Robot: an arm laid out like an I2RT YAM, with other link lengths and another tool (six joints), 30 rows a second.
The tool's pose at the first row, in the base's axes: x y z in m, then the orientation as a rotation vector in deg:
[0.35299 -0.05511 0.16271 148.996 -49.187 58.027]
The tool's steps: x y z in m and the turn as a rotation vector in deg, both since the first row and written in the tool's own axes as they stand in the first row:
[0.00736 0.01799 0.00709 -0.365 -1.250 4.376]
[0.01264 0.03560 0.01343 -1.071 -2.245 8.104]
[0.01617 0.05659 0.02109 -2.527 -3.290 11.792]
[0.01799 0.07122 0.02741 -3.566 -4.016 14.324]
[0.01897 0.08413 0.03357 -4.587 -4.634 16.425]
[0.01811 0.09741 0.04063 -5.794 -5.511 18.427]
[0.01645 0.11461 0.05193 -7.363 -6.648 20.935]
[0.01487 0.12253 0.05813 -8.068 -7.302 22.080]
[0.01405 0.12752 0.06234 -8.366 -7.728 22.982]
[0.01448 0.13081 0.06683 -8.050 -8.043 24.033]
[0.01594 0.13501 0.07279 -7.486 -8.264 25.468]
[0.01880 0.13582 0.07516 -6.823 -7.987 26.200]
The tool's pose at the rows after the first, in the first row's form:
[0.35053 -0.07565 0.16235 148.745 -55.662 57.362]
[0.34666 -0.09467 0.16114 147.969 -61.271 56.533]
[0.34047 -0.11616 0.15775 146.427 -66.975 55.039]
[0.33631 -0.13125 0.15424 145.235 -70.866 53.934]
[0.33259 -0.14452 0.15028 144.054 -74.098 52.863]
[0.32805 -0.15763 0.14442 142.859 -77.257 51.296]
[0.32302 -0.17523 0.13486 141.249 -81.180 49.218]
[0.32077 -0.18337 0.12918 140.577 -82.983 48.096]
[0.31962 -0.18870 0.12549 140.203 -84.349 47.496]
[0.32037 -0.19332 0.12245 140.227 -85.831 47.472]
[0.32199 -0.19971 0.11902 140.223 -87.798 47.791]
[0.32449 -0.20257 0.11919 140.294 -88.673 48.709]

